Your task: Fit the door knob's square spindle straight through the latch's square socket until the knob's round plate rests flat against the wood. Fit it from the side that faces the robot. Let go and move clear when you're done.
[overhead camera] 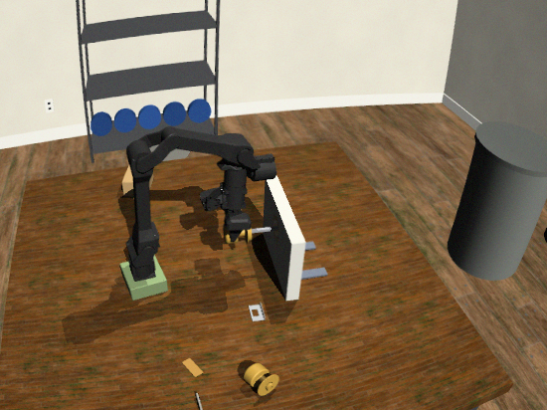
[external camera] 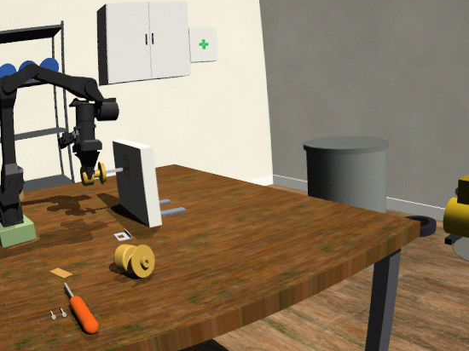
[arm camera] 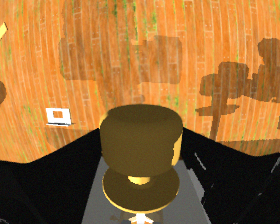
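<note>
My hand is 13 cm short of the door panel, 3 cm to the left of it and 4 cm above it. Round my hand: orange screwdriver (26 cm behind, 48 cm to the right, 15 cm below); tan plate (23 cm behind, 30 cm to the right, 16 cm below); cardboard box (16 cm behind, 51 cm to the left, 13 cm below).
</note>
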